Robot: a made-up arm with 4 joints. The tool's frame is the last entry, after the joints. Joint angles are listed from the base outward. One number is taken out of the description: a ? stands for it. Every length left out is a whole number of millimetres.
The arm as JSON. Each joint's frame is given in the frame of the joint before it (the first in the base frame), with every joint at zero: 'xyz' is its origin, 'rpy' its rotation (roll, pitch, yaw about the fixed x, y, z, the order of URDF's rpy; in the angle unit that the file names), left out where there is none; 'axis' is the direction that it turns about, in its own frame. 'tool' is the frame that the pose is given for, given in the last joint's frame.
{
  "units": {
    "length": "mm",
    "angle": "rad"
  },
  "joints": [
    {
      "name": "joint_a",
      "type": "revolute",
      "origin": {
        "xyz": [
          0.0,
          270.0,
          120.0
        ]
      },
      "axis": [
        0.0,
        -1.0,
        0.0
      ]
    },
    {
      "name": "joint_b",
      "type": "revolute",
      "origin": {
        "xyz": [
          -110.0,
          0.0,
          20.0
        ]
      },
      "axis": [
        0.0,
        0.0,
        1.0
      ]
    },
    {
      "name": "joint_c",
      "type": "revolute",
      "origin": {
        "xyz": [
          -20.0,
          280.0,
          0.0
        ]
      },
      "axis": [
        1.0,
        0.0,
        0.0
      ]
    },
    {
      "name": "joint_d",
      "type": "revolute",
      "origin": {
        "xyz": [
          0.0,
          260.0,
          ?
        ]
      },
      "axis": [
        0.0,
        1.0,
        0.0
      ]
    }
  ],
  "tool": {
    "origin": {
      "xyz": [
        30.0,
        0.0,
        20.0
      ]
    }
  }
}
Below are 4 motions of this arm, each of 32 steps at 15 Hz.
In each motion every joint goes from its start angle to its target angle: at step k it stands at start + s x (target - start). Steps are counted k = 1, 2, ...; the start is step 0. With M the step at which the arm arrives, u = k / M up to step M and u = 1 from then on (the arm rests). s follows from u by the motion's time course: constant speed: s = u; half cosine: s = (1 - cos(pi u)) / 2; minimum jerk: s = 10 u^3 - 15 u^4 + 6 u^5.
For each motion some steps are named. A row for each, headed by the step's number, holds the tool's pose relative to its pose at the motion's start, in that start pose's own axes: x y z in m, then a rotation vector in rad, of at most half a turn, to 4 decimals.
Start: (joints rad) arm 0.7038 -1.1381 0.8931 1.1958
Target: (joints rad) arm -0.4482 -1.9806 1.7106 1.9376
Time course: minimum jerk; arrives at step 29
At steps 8, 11, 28, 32:
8: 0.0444 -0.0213 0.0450 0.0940 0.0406 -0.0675
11: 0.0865 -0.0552 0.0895 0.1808 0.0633 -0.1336
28: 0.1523 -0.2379 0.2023 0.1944 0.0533 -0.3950
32: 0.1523 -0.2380 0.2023 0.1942 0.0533 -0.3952

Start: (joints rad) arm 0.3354 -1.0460 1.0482 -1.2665
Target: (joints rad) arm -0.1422 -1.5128 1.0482 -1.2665
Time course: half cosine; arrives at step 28
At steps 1, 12, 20, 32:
1: -0.0002 0.0000 -0.0008 -0.0017 -0.0009 0.0008
12: -0.0283 -0.0178 -0.1013 -0.2013 -0.1178 0.1136
20: -0.0503 -0.0642 -0.2011 -0.3946 -0.2601 0.2621
32: -0.0557 -0.0918 -0.2406 -0.4708 -0.3276 0.3360

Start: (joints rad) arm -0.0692 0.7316 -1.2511 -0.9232
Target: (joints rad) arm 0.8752 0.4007 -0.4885 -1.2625
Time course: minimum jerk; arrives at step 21
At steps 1, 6, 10, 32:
1: 0.0001 0.0003 -0.0002 -0.0005 -0.0002 -0.0006
6: 0.0196 0.0362 -0.0375 -0.0802 -0.0426 -0.0840
10: 0.0632 0.0871 -0.1281 -0.2680 -0.1834 -0.2678
32: 0.1363 0.0894 -0.2721 -0.6238 -0.5992 -0.5597

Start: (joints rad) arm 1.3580 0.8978 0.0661 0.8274
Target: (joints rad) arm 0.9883 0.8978 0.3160 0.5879
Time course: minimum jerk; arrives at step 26
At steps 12, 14, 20, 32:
12: -0.0736 -0.0149 0.0860 0.1728 -0.0040 0.1531
14: -0.0952 -0.0247 0.1161 0.2358 -0.0050 0.1987
20: -0.1396 -0.0572 0.1889 0.3955 -0.0057 0.2947
32: -0.1488 -0.0671 0.2067 0.4364 -0.0055 0.3154

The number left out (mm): 30.0
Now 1 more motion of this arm.
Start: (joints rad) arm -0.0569 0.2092 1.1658 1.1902
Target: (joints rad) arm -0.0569 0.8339 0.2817 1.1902
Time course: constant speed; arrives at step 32
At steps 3, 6, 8, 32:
3: 0.0114 -0.0001 -0.0294 -0.0543 0.0528 -0.0675
6: 0.0206 -0.0027 -0.0602 -0.1125 0.1036 -0.1333
8: 0.0254 -0.0057 -0.0814 -0.1536 0.1362 -0.1761
32: -0.0054 -0.1247 -0.3319 -0.7661 0.4271 -0.6137

